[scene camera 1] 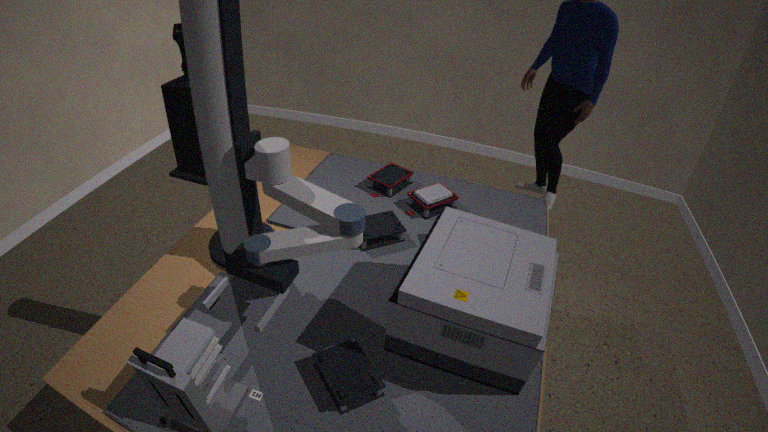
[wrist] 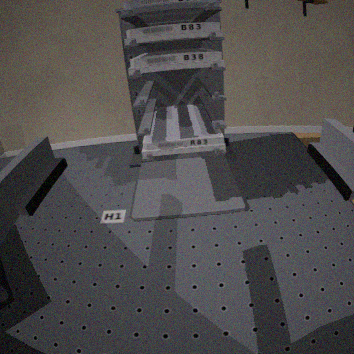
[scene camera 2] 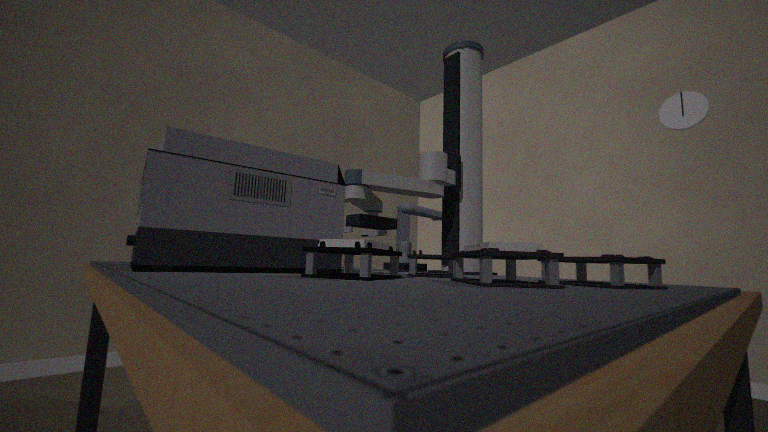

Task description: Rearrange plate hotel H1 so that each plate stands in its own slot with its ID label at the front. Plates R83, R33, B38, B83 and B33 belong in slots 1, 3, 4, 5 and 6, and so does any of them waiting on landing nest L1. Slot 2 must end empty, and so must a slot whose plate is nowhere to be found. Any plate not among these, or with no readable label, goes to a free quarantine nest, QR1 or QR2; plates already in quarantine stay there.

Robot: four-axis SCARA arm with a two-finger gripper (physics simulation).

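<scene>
Hotel H1 point(scene camera 1: 179, 384) point(wrist: 216, 80) stands upright at the table's left front in scene camera 1 and at the top of the wrist view. Plates B83 point(wrist: 172, 31), B38 point(wrist: 172, 60) and R83 point(wrist: 182, 145) lie in it, labels facing the wrist camera. A higher plate point(wrist: 172, 6) is cut off by the frame, its label unreadable. Two slots between B38 and R83 look empty. A white plate point(scene camera 1: 433, 193) point(scene camera 2: 507, 246) rests on a red-rimmed nest point(scene camera 1: 456, 198); its label is hidden. My gripper point(scene camera 1: 244, 300) point(scene camera 2: 360, 231) point(wrist: 183, 137) is open and empty, apart from the hotel.
Another red-rimmed nest point(scene camera 1: 390, 175) is empty. Dark nests point(scene camera 1: 382, 228) point(scene camera 1: 346, 376) stand mid-table and at the front. A large grey instrument point(scene camera 1: 472, 274) point(scene camera 2: 241, 204) is at the right. The arm column point(scene camera 1: 206, 123) point(scene camera 2: 471, 145) rises at the left. A person point(scene camera 1: 582, 48) stands beyond the table.
</scene>
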